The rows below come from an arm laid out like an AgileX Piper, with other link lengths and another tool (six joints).
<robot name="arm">
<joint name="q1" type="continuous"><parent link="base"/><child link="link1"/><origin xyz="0.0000 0.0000 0.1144"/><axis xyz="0 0 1"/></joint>
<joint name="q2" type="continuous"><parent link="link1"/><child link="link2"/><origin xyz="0.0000 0.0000 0.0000"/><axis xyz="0 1 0"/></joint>
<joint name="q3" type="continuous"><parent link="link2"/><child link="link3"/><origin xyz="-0.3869 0.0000 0.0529"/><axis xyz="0 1 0"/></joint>
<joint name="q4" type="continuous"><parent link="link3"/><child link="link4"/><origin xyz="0.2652 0.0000 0.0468"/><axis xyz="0.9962 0 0.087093"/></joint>
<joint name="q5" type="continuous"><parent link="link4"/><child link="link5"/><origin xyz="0.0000 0.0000 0.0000"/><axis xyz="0 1 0"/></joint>
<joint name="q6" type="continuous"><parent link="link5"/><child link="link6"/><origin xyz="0.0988 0.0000 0.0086"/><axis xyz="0.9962 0 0.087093"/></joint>
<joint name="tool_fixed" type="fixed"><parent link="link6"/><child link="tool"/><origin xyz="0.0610 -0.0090 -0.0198" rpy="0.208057 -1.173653 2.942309"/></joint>
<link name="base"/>
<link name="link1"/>
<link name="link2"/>
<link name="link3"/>
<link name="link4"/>
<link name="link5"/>
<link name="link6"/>
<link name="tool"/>
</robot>
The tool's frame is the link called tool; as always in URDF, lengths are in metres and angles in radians. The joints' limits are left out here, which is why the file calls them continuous.
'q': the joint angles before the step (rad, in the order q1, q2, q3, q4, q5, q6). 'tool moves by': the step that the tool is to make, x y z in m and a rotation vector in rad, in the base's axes. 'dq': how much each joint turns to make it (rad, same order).
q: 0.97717, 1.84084, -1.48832, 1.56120, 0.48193, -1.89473
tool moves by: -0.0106, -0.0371, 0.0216, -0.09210, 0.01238, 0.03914
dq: -0.03698, -0.08680, 0.00001, -0.32637, 0.09401, 0.30906
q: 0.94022, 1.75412, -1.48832, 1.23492, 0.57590, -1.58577
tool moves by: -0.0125, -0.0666, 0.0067, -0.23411, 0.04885, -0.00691
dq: -0.05601, -0.11324, 0.01301, -0.42791, 0.19801, 0.40155
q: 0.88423, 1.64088, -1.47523, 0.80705, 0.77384, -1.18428
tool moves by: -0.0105, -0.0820, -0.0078, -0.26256, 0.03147, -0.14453
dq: -0.04373, -0.12807, 0.07952, -0.35935, 0.15470, 0.32667
